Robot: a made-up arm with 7 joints. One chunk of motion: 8 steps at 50 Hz.
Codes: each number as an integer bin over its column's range. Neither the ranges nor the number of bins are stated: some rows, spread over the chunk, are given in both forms.
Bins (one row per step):
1: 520 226 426 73 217 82 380
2: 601 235 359 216 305 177 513
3: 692 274 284 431 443 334 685
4: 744 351 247 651 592 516 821
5: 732 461 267 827 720 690 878
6: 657 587 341 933 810 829 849
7: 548 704 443 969 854 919 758
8: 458 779 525 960 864 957 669
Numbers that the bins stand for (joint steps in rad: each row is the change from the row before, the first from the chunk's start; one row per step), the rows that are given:
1: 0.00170 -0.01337 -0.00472 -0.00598 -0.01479 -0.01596 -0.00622
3: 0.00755 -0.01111 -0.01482 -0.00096 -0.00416 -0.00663 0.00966
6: 0.00636 0.00362 -0.01076 0.00608 0.01311 0.01170 0.01819
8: -0.00041 0.01265 0.00231 0.00645 0.01565 0.01644 0.00882
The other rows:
2: 0.00445 -0.01294 -0.00949 -0.00397 -0.01065 -0.01244 0.00070
4: 0.00932 -0.00749 -0.01745 0.00212 0.00285 0.00011 0.01673
5: 0.00891 -0.00231 -0.01602 0.00459 0.00887 0.00656 0.01970
7: 0.00265 0.00912 -0.00352 0.00658 0.01518 0.01504 0.01346

